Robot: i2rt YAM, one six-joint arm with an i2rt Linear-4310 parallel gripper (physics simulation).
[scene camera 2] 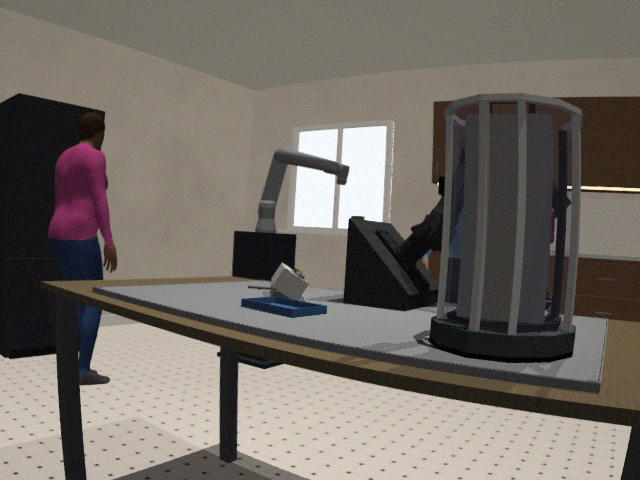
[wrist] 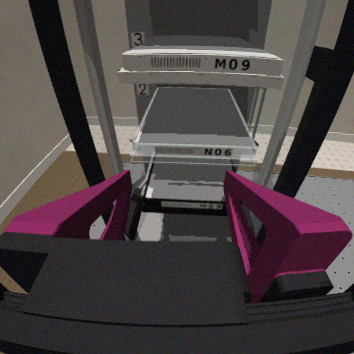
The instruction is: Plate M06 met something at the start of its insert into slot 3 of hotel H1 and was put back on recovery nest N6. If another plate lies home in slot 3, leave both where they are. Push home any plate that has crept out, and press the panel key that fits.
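Frame: origin at the arm's base, x right, y ahead, z up, level; millimetres.
Seen in the pictures: gripper, fingertip midpoint: point(wrist: 177, 177); arm's base at its link origin: point(scene camera 2: 401, 260).
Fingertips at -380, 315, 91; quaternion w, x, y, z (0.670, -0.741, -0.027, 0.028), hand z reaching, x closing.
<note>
Pixels of each thing's top centre, then the offset from my fingertips to it, as dx, dy, dz. "spot": a spot on its surface instead. Level surfaces: height alone.
- white plate marked M09 at its top centre: point(wrist: 198, 41) +10, +74, +71
- hotel at a spot on its surface: point(wrist: 137, 70) spot: -21, +12, +63
- clear plate marked N06 at its top centre: point(wrist: 193, 107) +8, +74, +18
- lower label at a spot on its surface: point(wrist: 210, 205) spot: +26, +12, -39
- round barred hotel tower at its top centre: point(scene camera 2: 512, 103) +11, +99, +204
- blue tray at a spot on its surface: point(scene camera 2: 310, 311) spot: +413, +65, -195
- tilted white block at its top centre: point(scene camera 2: 289, 265) +612, -133, -120
- grey mat at its surface level: dz -204
In the wrist view, a white plate marked M09 point(wrist: 182, 63) lies level beside the number 3 of a hotel point(wrist: 137, 70). Below it, by the number 2, lies a clear plate marked N06 point(wrist: 195, 117). A lower label point(wrist: 210, 205) is hard to read. I cannot tell whether these plates sit fully home. My gripper point(wrist: 177, 177) has its magenta fingers apart with no plate held between them, low in front of the plates. In the scene view, a round barred hotel tower point(scene camera 2: 520, 217) stands at the right; its slots and my gripper are hidden. M06 does not show by any readable label.
Upright bars point(wrist: 97, 90) flank the plates. A dark slanted console point(scene camera 2: 364, 268) stands left of the tower, with a dark arm point(scene camera 2: 426, 227) beside it. A blue tray point(scene camera 2: 310, 311) and a tilted white block point(scene camera 2: 288, 281) lie on the grey mat point(scene camera 2: 180, 302). A person point(scene camera 2: 80, 191) stands left.
</note>
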